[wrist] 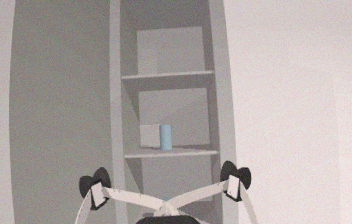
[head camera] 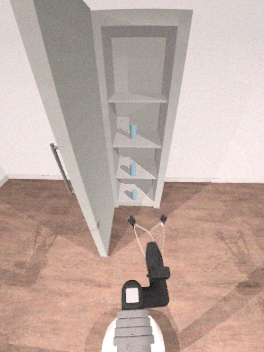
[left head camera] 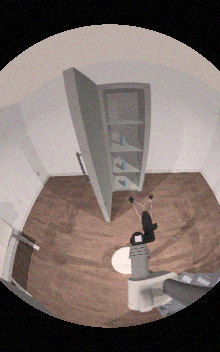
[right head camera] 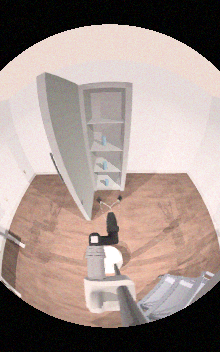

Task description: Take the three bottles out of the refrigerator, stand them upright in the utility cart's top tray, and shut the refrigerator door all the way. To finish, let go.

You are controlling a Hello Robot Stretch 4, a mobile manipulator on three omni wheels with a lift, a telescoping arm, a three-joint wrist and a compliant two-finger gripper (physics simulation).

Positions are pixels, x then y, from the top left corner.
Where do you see a refrigerator door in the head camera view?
At 60, 48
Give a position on a refrigerator door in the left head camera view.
At 81, 92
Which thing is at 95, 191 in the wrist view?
My gripper.
